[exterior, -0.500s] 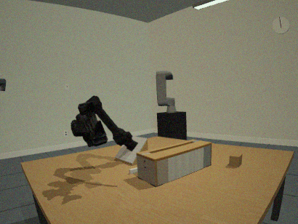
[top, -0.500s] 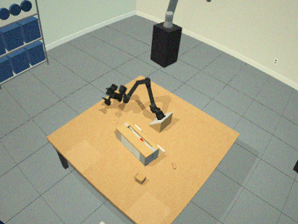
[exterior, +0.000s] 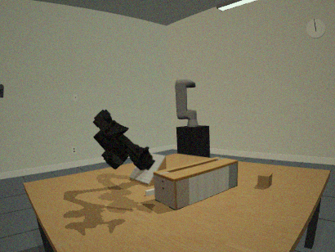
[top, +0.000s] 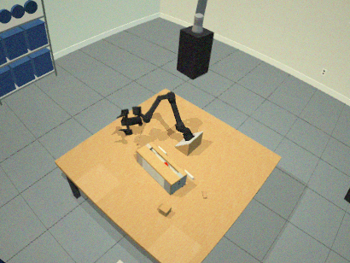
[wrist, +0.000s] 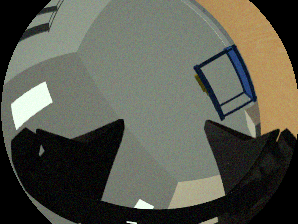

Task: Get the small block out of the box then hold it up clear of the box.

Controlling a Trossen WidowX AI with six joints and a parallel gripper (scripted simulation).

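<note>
My gripper tip is 350 mm to the right of the long box, 240 mm above it and 140 mm past it. Round my gripper tip: small tan cube: 610 mm to the left, 270 mm below, 90 mm ahead; then small red block: 370 mm to the left, 210 mm below, 130 mm behind.
</note>
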